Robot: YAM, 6 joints.
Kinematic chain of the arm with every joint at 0, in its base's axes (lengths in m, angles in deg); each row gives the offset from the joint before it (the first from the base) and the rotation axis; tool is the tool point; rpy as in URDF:
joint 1: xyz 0 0 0.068 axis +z
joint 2: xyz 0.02 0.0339 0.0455 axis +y
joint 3: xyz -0.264 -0.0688 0 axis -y
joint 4: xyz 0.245 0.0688 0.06 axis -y
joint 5: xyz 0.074 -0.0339 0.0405 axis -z
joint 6: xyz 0.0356 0 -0.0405 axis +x
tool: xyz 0 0 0 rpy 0 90 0
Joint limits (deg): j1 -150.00..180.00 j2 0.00..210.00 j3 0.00..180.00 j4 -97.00..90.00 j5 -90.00..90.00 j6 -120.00..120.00
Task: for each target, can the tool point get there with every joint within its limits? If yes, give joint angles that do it. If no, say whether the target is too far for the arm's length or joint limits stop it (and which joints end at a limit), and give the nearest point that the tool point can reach.
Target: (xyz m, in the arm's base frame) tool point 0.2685 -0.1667 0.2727
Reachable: yes | joints -36.93 90.42 41.44 74.06 -52.10 46.05
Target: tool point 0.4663 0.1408 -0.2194
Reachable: yes | joints 15.37 189.36 126.37 -4.12 -20.05 63.20
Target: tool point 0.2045 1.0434 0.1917
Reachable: no: too far | nearest point 0.1239 0.6321 0.1603 | short by 0.420 m
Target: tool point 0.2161 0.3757 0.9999
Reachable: no: too far | nearest point 0.1419 0.2466 0.6807 | short by 0.352 m
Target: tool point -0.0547 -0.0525 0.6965
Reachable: yes | joints 70.81 69.73 146.45 9.15 -74.82 -74.94
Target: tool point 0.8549 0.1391 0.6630
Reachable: no: too far | nearest point 0.5378 0.0875 0.4544 | short by 0.383 m
